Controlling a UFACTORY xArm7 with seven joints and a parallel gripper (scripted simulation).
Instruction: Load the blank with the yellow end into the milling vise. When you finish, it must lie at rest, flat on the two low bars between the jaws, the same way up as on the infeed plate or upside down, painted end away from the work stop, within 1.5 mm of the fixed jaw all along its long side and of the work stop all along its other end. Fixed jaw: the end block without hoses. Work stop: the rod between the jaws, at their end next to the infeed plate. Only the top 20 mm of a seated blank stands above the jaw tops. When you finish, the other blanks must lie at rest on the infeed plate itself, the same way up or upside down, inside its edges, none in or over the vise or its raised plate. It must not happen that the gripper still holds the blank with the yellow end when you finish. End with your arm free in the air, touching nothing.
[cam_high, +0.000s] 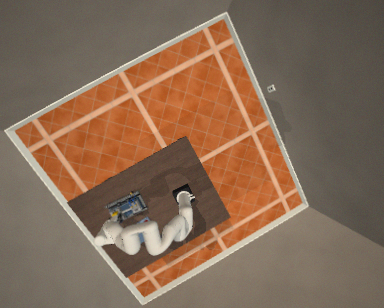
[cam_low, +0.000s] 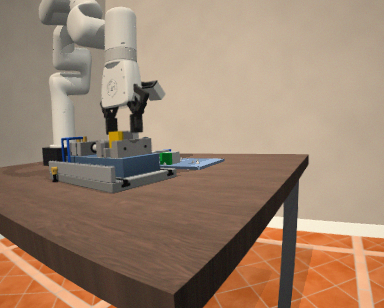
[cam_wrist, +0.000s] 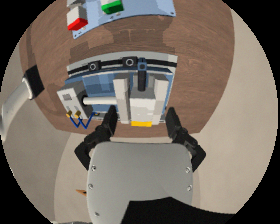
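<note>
Now: the yellow-ended blank 20 mm below my hand. Round my hand: grey jaw block (40 mm below, 30 mm ahead); then green-ended blank (220 mm to the left, 90 mm below, 90 mm behind); then milling vise (80 mm below, 70 mm behind, 10 mm to the right).
</note>
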